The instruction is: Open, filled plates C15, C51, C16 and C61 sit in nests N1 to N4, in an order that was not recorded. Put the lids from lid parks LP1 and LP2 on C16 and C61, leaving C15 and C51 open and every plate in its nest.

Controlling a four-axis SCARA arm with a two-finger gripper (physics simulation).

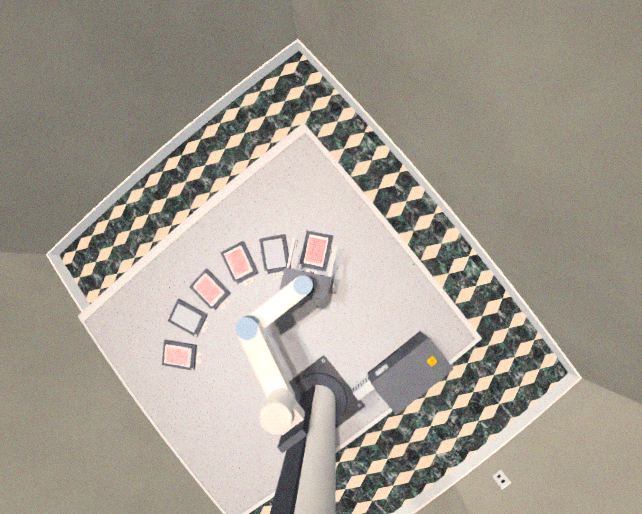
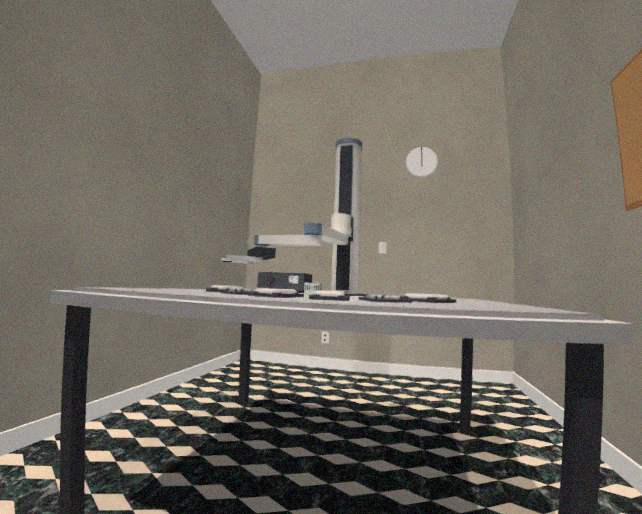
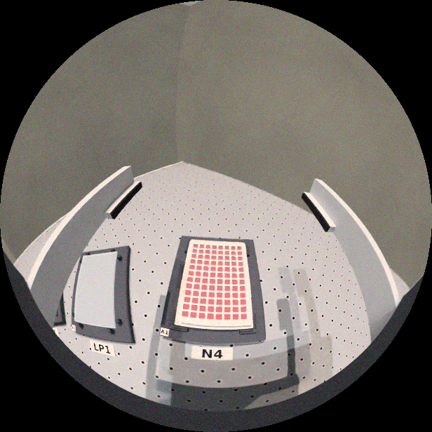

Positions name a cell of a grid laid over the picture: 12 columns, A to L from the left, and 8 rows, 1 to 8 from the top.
Labels:
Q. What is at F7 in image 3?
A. A nest N4.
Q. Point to a lid park LP1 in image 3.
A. At D7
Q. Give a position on a dark grey control box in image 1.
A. H6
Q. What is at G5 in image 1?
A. My gripper.

